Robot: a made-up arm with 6 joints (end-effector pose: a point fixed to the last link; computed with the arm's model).
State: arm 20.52 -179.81 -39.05 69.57 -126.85 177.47
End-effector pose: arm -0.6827 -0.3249 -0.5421 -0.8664 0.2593 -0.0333 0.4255
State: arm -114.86 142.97 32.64 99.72 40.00 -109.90
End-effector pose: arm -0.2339 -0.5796 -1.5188 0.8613 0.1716 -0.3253 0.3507
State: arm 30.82 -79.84 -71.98 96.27 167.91 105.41
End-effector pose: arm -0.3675 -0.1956 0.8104 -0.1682 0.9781 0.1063 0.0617
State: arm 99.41 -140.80 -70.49 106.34 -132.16 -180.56
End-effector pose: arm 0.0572 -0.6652 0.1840 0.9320 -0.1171 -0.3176 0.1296
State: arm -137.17 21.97 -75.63 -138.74 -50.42 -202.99
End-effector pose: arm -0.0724 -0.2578 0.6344 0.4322 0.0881 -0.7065 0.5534
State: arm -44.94 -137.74 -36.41 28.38 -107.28 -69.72
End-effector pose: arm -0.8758 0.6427 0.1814 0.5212 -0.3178 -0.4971 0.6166
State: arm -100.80 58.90 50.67 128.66 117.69 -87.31
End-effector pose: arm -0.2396 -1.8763 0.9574 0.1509 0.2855 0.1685 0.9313
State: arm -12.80 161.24 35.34 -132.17 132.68 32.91
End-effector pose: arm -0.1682 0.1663 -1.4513 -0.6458 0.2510 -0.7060 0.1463
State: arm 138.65 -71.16 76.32 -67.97 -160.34 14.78
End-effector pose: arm 1.3705 -1.1132 1.2831 -0.2698 -0.5436 0.7944 0.0264
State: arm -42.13 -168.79 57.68 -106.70 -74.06 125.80
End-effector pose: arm -0.6582 0.6675 -1.3810 0.6366 0.4174 0.1128 0.6386
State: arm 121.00 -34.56 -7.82 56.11 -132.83 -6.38
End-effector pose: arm 0.1037 0.0288 1.8176 -0.6169 0.2873 0.2182 0.6995
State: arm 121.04 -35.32 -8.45 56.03 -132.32 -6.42
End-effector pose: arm 0.1113 0.0166 1.8096 -0.6150 0.2848 0.2225 0.7008
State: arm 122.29 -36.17 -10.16 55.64 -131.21 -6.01
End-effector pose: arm 0.1155 0.0138 1.7883 -0.6243 0.2711 0.2358 0.6936
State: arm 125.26 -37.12 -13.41 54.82 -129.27 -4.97
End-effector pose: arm 0.1142 0.0241 1.7473 -0.6487 0.2410 0.2609 0.6731
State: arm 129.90 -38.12 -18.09 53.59 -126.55 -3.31
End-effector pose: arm 0.1063 0.0450 1.6865 -0.6848 0.1941 0.2954 0.6373
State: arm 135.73 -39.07 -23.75 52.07 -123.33 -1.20
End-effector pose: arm 0.0916 0.0704 1.6101 -0.7257 0.1339 0.3330 0.5870
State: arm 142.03 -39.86 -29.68 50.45 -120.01 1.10
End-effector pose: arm 0.0727 0.0935 1.5268 -0.7635 0.0676 0.3666 0.5274
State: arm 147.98 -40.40 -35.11 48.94 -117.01 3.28
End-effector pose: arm 0.0535 0.1106 1.4481 -0.7929 0.0045 0.3912 0.4671
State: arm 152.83 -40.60 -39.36 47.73 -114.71 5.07
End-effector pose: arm 0.0364 0.1220 1.3851 -0.8128 -0.0469 0.4053 0.4157
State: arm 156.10 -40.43 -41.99 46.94 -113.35 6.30
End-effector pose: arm 0.0216 0.1293 1.3454 -0.8248 -0.0811 0.4106 0.3800
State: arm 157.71 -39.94 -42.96 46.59 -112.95 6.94
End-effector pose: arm 0.0085 0.1347 1.3302 -0.8314 -0.0972 0.4100 0.3622
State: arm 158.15 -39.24 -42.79 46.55 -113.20 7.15
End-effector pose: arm -0.0040 0.1394 1.3320 -0.8351 -0.1008 0.4062 0.3571
